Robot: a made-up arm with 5 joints.
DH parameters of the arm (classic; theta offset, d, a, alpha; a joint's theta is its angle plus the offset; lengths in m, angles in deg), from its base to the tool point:
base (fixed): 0 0.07 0 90
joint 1: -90 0.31 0.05 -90
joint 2: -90 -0.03 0.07 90
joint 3: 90 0.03 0.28 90
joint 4: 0 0.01 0.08 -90
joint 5: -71.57 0 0.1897 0
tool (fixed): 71.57 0.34 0 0
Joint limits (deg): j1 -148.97..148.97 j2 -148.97..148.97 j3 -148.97..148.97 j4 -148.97..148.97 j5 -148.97..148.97
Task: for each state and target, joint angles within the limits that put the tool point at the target. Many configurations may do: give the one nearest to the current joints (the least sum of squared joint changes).
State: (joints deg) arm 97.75 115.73 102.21 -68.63 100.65
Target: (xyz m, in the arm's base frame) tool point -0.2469 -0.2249 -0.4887
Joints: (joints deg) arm 108.40 97.36 122.05 -78.71 101.29
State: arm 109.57 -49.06 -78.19 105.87 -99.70
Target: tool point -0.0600 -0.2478 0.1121
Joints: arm 111.10 -42.35 -93.99 63.21 -139.13
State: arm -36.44 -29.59 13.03 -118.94 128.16
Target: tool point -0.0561 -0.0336 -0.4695
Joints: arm -48.98 -26.15 35.91 -95.56 127.20
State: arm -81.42 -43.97 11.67 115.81 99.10
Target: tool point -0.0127 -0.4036 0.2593
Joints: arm -100.69 -40.65 33.14 138.15 100.53
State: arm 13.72 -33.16 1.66 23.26 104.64
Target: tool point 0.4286 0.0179 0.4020
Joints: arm 34.01 -47.78 17.32 -13.39 88.97
